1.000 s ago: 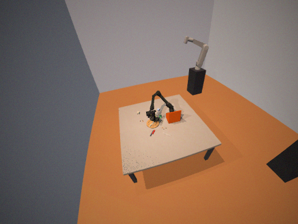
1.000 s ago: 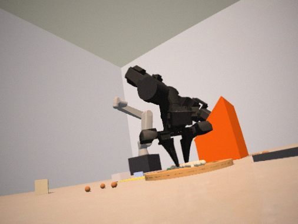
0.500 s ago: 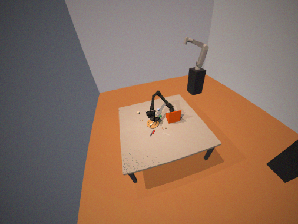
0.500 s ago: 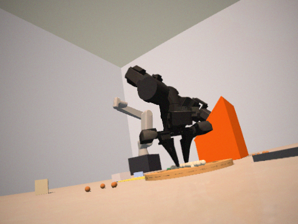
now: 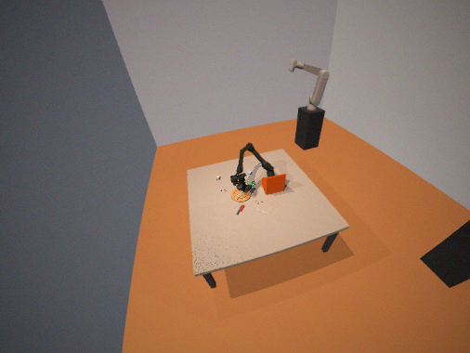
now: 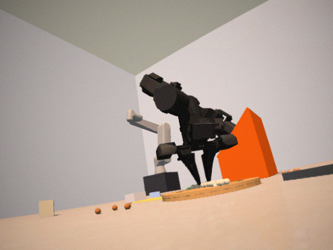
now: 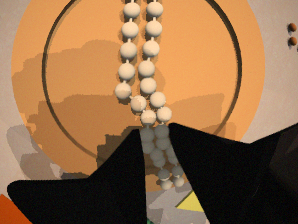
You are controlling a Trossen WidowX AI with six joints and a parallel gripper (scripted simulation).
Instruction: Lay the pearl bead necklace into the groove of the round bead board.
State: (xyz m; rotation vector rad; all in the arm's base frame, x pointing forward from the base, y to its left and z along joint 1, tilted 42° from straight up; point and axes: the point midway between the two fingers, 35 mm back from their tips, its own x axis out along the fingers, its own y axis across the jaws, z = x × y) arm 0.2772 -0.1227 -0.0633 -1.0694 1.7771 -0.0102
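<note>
The round wooden bead board lies 30 mm ahead of my gripper tip, 20 mm to the left of it and 10 mm below it. Also, from my gripper tip: tan cube: 190 mm ahead, 310 mm to the right; then yellow flat piece: 30 mm behind, 150 mm to the right, 20 mm below; then red-handled tool: 90 mm ahead, 200 mm to the left, 10 mm below.
</note>
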